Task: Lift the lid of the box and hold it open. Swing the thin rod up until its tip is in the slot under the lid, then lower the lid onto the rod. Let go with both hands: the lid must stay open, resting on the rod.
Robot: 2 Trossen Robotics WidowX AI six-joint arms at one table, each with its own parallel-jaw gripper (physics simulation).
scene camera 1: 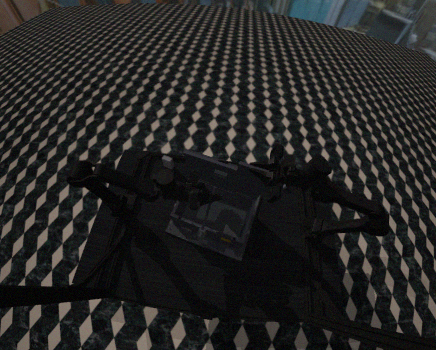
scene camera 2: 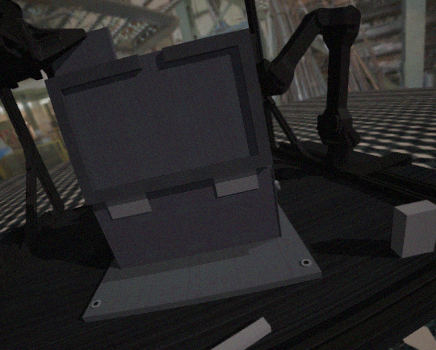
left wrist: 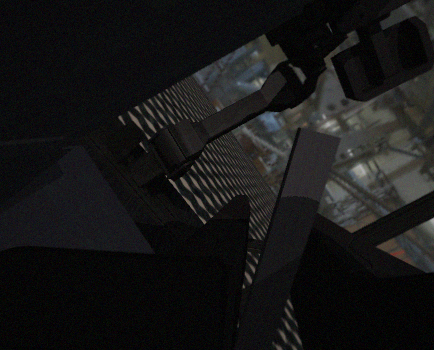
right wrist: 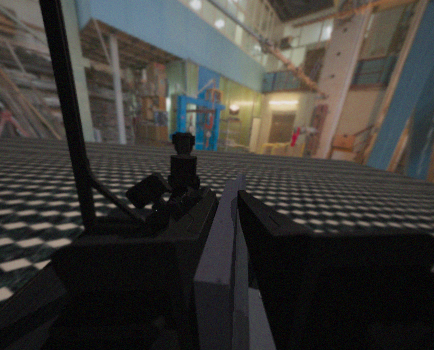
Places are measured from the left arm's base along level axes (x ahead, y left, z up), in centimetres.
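Pixels of known places: left gripper, fingertip midpoint: [scene camera 1: 221, 197] [left wrist: 262, 208]; right gripper, fingertip midpoint: [scene camera 1: 249, 166] [scene camera 2: 87, 35] [right wrist: 226, 196]; left arm's base, link origin: [scene camera 1: 124, 212] [scene camera 2: 341, 164]; right arm's base, link origin: [scene camera 1: 310, 236] [left wrist: 139, 176].
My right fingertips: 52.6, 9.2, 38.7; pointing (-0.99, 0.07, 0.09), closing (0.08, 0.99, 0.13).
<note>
Ahead of a thing's pixels: the offset from my right fingertips to its top centre, as dx, dy, dz. "*": to the spot under its first point. Level surfaces: height alone.
The grey box [scene camera 1: 216, 222] [scene camera 2: 192, 222] stands on its base plate @(* -7.9, +12.5, -39.4) [scene camera 2: 216, 278] on a dark mat. Its lid [scene camera 1: 223, 173] [scene camera 2: 157, 118] is raised nearly upright. My right gripper [scene camera 1: 272, 180] [right wrist: 226, 196] is shut on the lid's side edge @(* +5.5, -0.9, +0.1) [right wrist: 222, 260] and holds it up; in scene camera 2 it sits at the lid's upper right edge [scene camera 2: 265, 78]. My left gripper [scene camera 1: 203, 194] [left wrist: 262, 208] reaches into the open box. In the left wrist view the thin grey rod @(* -10.3, -3.9, -10.6) [left wrist: 306, 167] runs up between its fingers, which are shut on it. I cannot see the slot under the lid.
The dark mat @(dz -40.6) [scene camera 1: 147, 278] lies under the box and both arm bases, on a checkered table [scene camera 1: 216, 69]. A thin black post @(* -48.8, -43.8, +10.4) [scene camera 2: 251, 17] [right wrist: 70, 121] stands behind the lid. A pale strip @(* -8.5, +22.8, -39.6) [scene camera 2: 244, 335] lies on the mat in front of the base plate.
</note>
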